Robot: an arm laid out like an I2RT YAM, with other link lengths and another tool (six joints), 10 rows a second.
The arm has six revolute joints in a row. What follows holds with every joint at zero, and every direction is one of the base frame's.
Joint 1 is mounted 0.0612 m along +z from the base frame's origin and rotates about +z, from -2.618 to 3.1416 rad.
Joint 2 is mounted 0.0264 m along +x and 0.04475 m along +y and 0.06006 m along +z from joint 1 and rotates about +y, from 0 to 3.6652 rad.
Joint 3 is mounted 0.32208 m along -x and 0.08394 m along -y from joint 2 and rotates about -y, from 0 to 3.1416 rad.
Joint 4 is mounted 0.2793 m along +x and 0.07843 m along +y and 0.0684 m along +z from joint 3 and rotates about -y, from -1.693 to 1.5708 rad.
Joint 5 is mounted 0.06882 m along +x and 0.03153 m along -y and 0.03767 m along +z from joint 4 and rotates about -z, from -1.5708 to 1.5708 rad.
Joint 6 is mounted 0.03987 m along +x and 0.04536 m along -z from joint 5 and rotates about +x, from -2.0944 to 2.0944 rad.
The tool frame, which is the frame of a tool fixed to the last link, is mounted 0.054 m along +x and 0.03 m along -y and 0.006 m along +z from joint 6; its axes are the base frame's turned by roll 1.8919, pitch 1.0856 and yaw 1.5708 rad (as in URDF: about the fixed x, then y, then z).
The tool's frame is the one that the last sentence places.
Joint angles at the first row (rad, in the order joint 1, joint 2, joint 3, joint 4, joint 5, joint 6):
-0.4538 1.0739 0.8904 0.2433 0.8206 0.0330
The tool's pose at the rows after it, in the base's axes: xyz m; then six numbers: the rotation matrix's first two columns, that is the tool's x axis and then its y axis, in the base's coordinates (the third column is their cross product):
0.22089 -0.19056 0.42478 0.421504 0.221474 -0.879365 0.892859 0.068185 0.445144
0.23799 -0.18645 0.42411 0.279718 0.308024 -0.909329 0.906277 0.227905 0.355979
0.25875 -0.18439 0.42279 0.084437 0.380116 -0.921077 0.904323 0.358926 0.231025
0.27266 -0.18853 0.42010 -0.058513 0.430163 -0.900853 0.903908 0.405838 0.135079
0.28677 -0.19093 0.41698 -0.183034 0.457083 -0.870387 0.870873 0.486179 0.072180
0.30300 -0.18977 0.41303 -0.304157 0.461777 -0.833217 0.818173 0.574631 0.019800
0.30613 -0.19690 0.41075 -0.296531 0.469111 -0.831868 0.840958 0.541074 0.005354
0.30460 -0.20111 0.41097 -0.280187 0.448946 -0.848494 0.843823 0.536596 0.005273
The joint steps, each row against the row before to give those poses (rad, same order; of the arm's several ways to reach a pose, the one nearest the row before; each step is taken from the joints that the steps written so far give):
-0.0010 -0.0026 0.0327 -0.1204 -0.1519 -0.0066
-0.0024 0.0035 0.0339 -0.1091 -0.1874 -0.0436
-0.0031 0.0440 0.0838 -0.1750 -0.1555 -0.0575
-0.0097 0.0615 0.0901 -0.1586 -0.0662 -0.0321
-0.0135 0.0522 0.0686 -0.1085 -0.0981 -0.0486
-0.0006 0.0546 0.0648 -0.0951 -0.0901 -0.0586
-0.0037 0.0244 0.0121 0.0023 0.0374 0.0095
-0.0122 -0.0068 -0.0196 0.0413 0.0019 -0.0164

